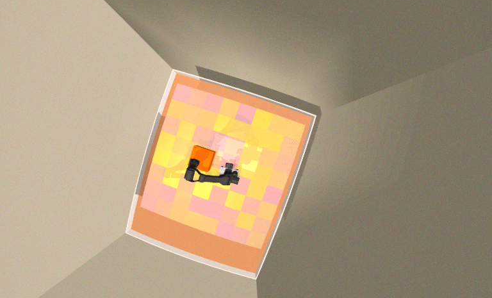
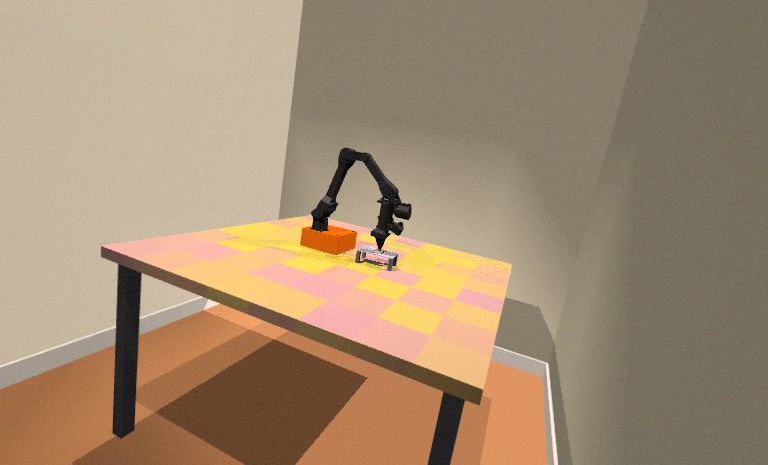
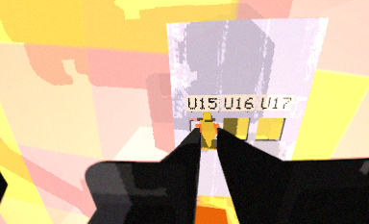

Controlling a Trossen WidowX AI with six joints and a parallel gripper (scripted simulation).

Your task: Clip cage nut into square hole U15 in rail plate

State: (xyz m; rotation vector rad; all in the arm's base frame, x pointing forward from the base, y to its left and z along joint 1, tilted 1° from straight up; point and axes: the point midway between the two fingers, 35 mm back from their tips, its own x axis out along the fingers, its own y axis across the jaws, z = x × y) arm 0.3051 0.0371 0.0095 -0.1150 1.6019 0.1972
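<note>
My gripper tip is 10 mm above the cage nut.
</note>
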